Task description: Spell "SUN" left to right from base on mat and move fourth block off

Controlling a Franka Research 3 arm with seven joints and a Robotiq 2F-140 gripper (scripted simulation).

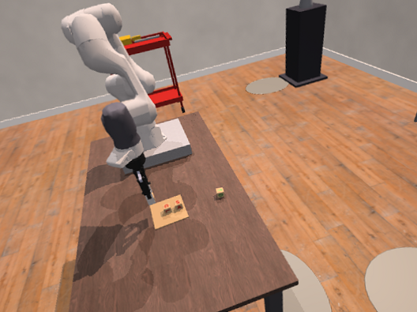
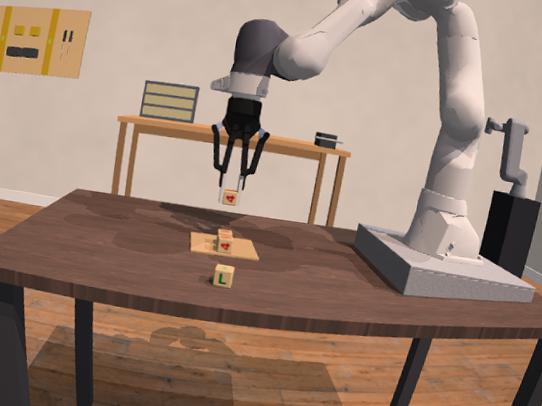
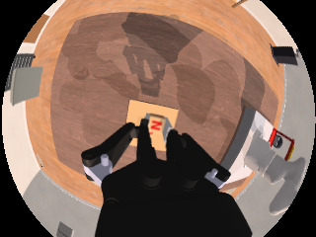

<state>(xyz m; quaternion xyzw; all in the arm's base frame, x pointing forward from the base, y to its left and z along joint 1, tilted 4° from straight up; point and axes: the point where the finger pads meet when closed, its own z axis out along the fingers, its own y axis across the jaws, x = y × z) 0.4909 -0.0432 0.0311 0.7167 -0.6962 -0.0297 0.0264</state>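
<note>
Right now the U block is 50 mm to the left of my hand and 100 mm below it. The rest, counted from my hand: mat (50 mm to the left, 120 mm below); S block (100 mm to the left, 100 mm below); N block (20 mm below).
</note>
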